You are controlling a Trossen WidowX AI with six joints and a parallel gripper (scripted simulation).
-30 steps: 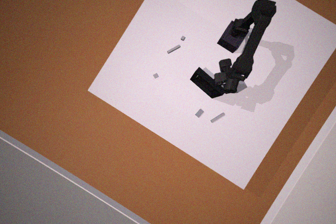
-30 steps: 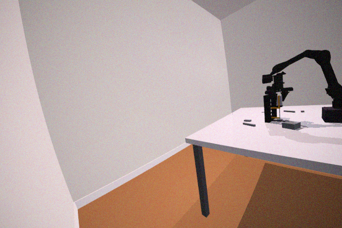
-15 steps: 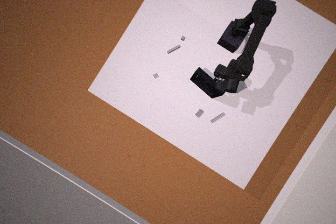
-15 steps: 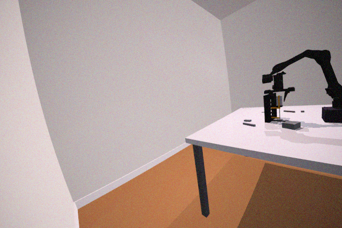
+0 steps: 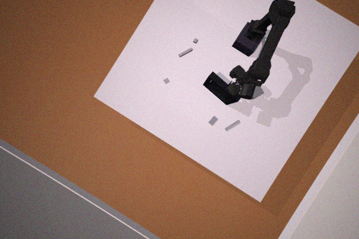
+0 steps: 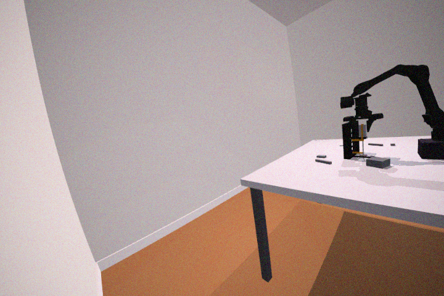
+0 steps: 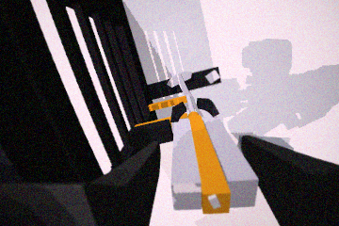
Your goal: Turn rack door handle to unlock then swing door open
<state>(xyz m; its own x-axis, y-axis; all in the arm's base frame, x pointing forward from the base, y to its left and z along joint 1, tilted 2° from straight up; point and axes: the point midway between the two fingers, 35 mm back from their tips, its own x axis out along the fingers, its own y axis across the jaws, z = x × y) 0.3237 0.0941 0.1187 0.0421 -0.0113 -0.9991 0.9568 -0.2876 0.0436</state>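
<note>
My gripper tip is now 1 cm to the left of the handle and 3 cm above it. Round my gripper tip: cube 14 cm behind, 37 cm to the right, 15 cm below.
</note>
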